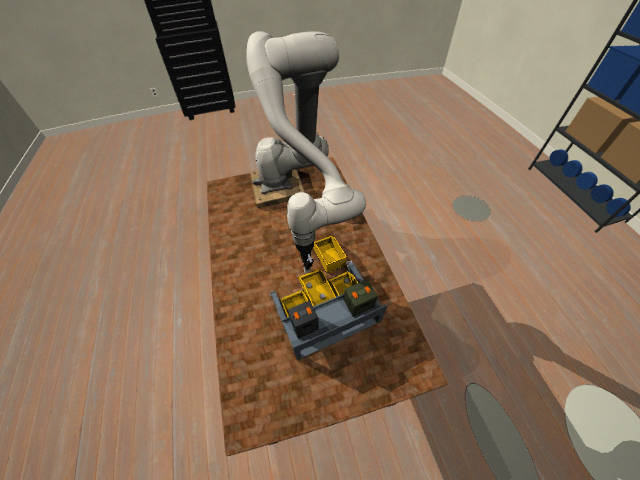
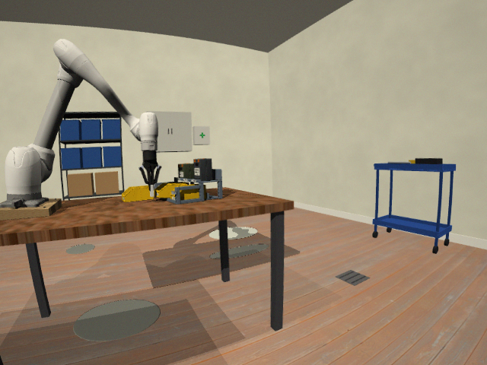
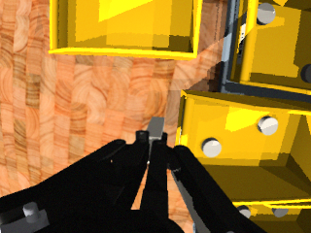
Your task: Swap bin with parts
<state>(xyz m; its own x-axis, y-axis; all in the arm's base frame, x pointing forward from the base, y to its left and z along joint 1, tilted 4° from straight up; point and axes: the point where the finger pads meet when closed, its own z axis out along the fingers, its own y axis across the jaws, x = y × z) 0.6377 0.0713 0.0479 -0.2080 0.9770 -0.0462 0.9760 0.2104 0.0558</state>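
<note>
The shelf lip lies 70 mm ahead of my hand, 50 mm below it and 20 mm to the left of it. The rest, counted from my hand: dark box: 280 mm ahead, 100 mm above, 60 mm to the right; board: 270 mm ahead, 60 mm to the left, 40 mm above; green box: 240 mm ahead, 170 mm to the left, 90 mm above.
</note>
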